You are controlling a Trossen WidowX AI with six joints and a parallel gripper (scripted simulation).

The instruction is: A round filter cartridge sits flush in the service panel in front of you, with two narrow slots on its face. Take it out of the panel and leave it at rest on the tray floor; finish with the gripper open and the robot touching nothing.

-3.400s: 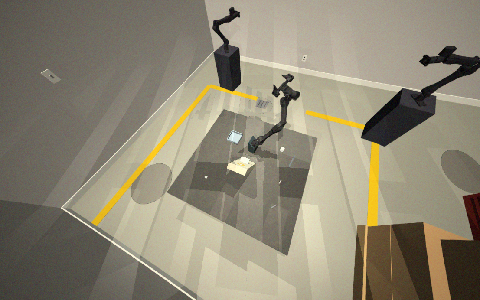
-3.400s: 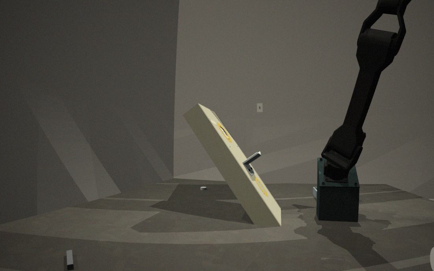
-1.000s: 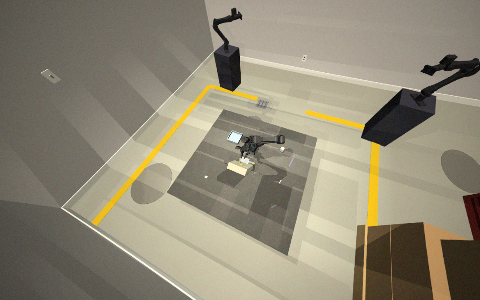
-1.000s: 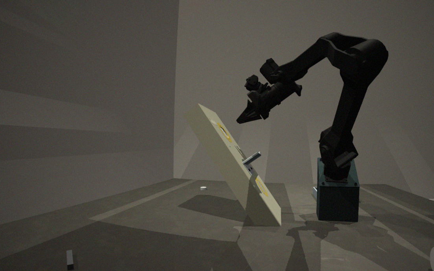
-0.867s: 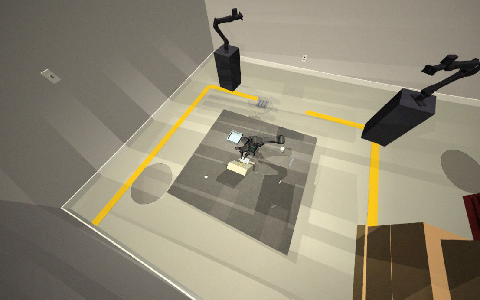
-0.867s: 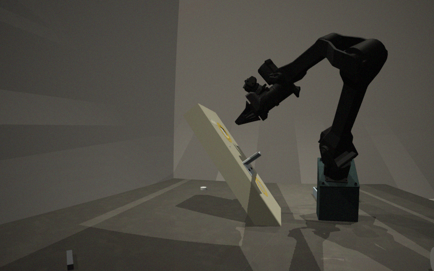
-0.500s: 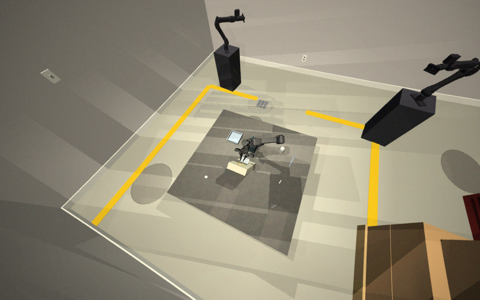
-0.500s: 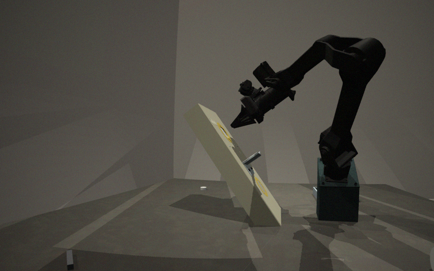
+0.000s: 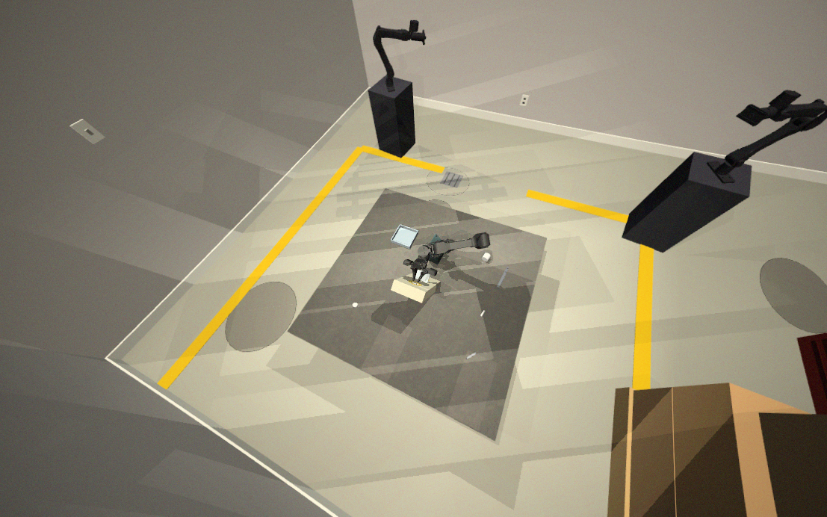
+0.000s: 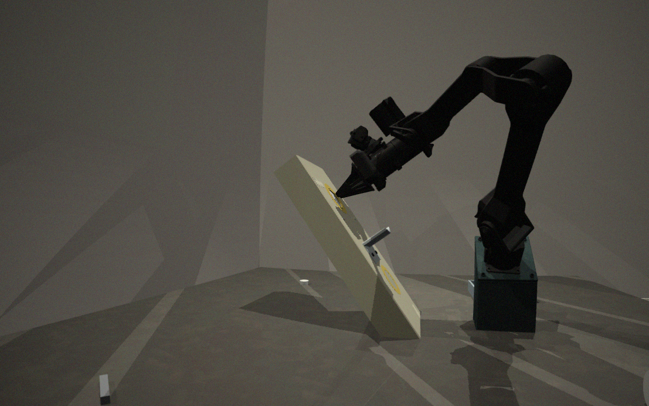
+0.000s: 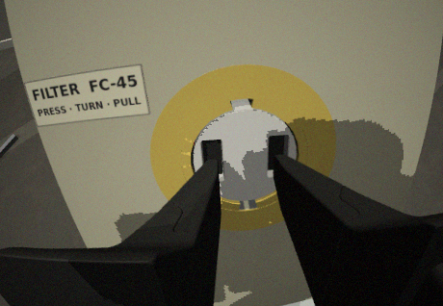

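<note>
The round filter cartridge is 20 mm below my gripper tip and 20 mm ahead of it. Also, from my gripper tip: cream service panel 90 mm below, 30 mm behind; tray 360 mm behind, 330 mm to the right, 260 mm below.
</note>
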